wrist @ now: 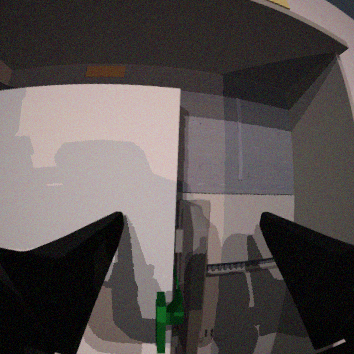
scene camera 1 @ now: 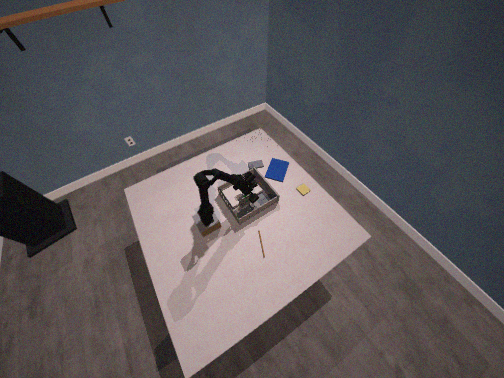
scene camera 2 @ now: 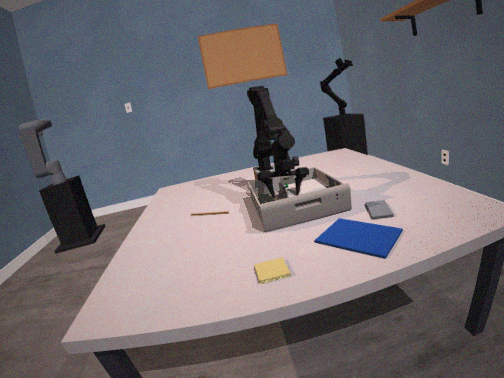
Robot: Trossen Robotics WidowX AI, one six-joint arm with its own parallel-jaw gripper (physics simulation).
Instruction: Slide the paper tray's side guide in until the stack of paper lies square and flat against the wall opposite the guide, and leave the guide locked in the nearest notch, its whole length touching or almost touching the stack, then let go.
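Where they show: gripper, between the fingertips: (wrist: 192, 219) (scene camera 2: 286, 196); arm's base, origin of its link: (scene camera 1: 207, 220) (scene camera 2: 265, 168).
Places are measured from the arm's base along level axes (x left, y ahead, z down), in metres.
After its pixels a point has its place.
The grey tray (scene camera 1: 260, 213) @(x -0.153, y 0.312, z 0.069 m) (scene camera 2: 280, 217) @(x -0.119, y 0.488, z 0.042 m) (wrist: 325, 130) @(x -0.158, y 0.402, z 0.024 m) stands on the table. The white paper stack (scene camera 1: 230, 195) @(x 0.076, y 0.237, z 0.042 m) (scene camera 2: 311, 185) @(x 0.099, y 0.286, z 0.042 m) (wrist: 100, 120) @(x 0.015, y 0.419, z 0.042 m) lies flat in it, its near edge straight in the wrist view. The grey side guide (wrist: 194, 270) @(x -0.032, y 0.331, z 0.004 m) runs along that edge, touching or almost touching it; its lower end is cut off. Its green latch part (scene camera 2: 286, 185) @(x -0.017, y 0.310, z 0.005 m) (wrist: 161, 320) @(x -0.015, y 0.309, z 0.002 m) shows low in the wrist view; whether it sits in a notch cannot be told. The stack's contact with the opposite wall is out of the wrist view. My gripper (scene camera 1: 248, 194) @(x -0.040, y 0.348, z 0.035 m) (scene camera 2: 285, 196) @(x -0.040, y 0.348, z 0.035 m) (wrist: 192, 219) @(x -0.040, y 0.348, z 0.035 m) is wide open, its fingers on either side of the guide.
A toothed strip (wrist: 240, 266) @(x -0.094, y 0.284, z 0.080 m) lies on the tray floor beside the guide. Outside the tray are a blue book (scene camera 1: 277, 170) @(x 0.031, y 0.673, z 0.075 m) (scene camera 2: 359, 237) @(x 0.032, y 0.695, z 0.075 m), a grey block (scene camera 1: 255, 164) @(x 0.196, y 0.582, z 0.073 m) (scene camera 2: 379, 209) @(x 0.190, y 0.597, z 0.073 m), a yellow pad (scene camera 1: 303, 189) @(x -0.228, y 0.687, z 0.073 m) (scene camera 2: 272, 270) @(x -0.227, y 0.699, z 0.073 m) and a pencil (scene camera 1: 261, 244) @(x -0.327, y 0.172, z 0.075 m) (scene camera 2: 210, 213) @(x -0.315, y 0.184, z 0.078 m). The tray walls surround my fingers.
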